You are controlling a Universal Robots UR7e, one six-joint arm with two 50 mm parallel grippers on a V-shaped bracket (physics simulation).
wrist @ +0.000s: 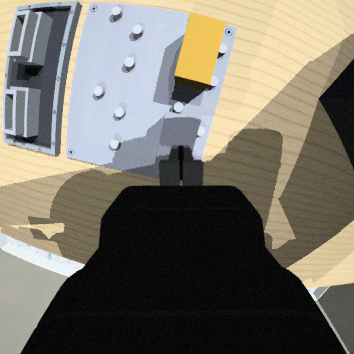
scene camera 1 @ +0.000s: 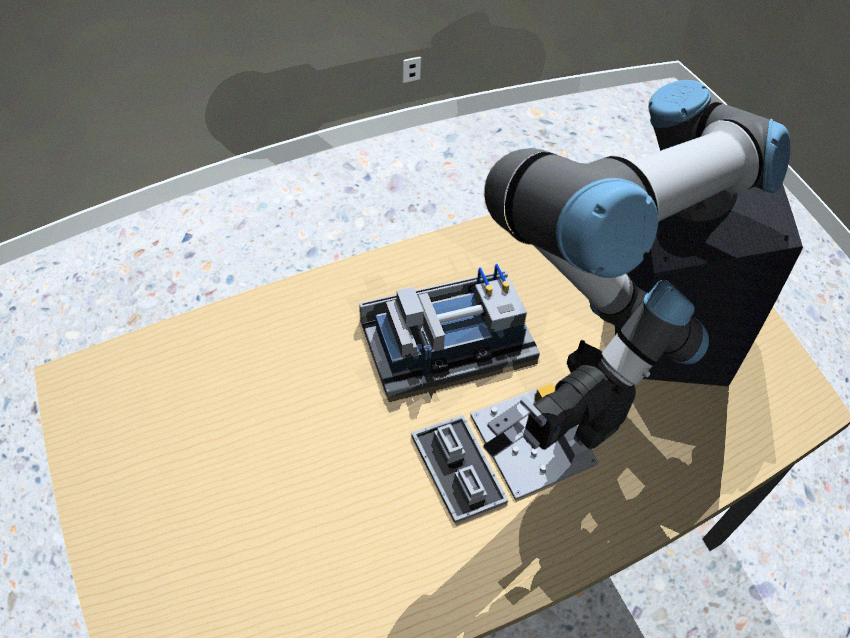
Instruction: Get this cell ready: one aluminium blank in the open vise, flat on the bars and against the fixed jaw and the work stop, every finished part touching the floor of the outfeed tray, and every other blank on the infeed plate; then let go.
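Places are measured from the arm's base along level axes (x ahead, y left, z up), in centimetres.
Pixels of known places: hand at its tool point: [wrist: 180, 160] [scene camera 1: 582, 435].
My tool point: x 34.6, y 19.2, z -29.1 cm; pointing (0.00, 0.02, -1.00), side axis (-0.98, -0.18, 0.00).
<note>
Ahead of a thing's pixels: the offset from my tool point to its top centre. "pt": to the spot under its first point.
The black gripper [wrist: 181, 154] shows in the wrist view with its two dark fingertips together and no part visible between them. They appear near the front right edge of the infeed plate @(dy -5.7, dx +5.5, dz -5.3 cm) [scene camera 1: 521, 484] [wrist: 85, 120]. In the scene view the gripper hangs over this plate, beside a pale piece with two holes; whether this is held is unclear. A grey shape under the shadow in front of the fingertips may be a blank. A yellow block @(dy -9.9, dx +0.0, dz -1.8 cm) [scene camera 1: 545, 391] [wrist: 201, 47] is at the plate's back right. Two pocketed grey parts @(pt dy -11.7, dx +19.9, dz -3.5 cm) [scene camera 1: 449, 439] @(pt dy -2.3, dx +20.5, dz -3.4 cm) [scene camera 1: 471, 482] [wrist: 19, 36] [wrist: 15, 114] sit in the outfeed tray [scene camera 1: 433, 484] [wrist: 59, 80].
The vise @(dy -32.5, dx +8.8, dz +3.8 cm) [scene camera 1: 506, 309] stands behind the tray and infeed plate on a dark base. A grey block @(dy -35.8, dx +15.7, dz +5.5 cm) [scene camera 1: 409, 303] shows by its left jaws; whether it is a blank is unclear. Several short white pins @(pt dy +0.7, dx +7.9, dz -4.6 cm) [scene camera 1: 542, 469] [wrist: 129, 62] rise from the infeed plate.
</note>
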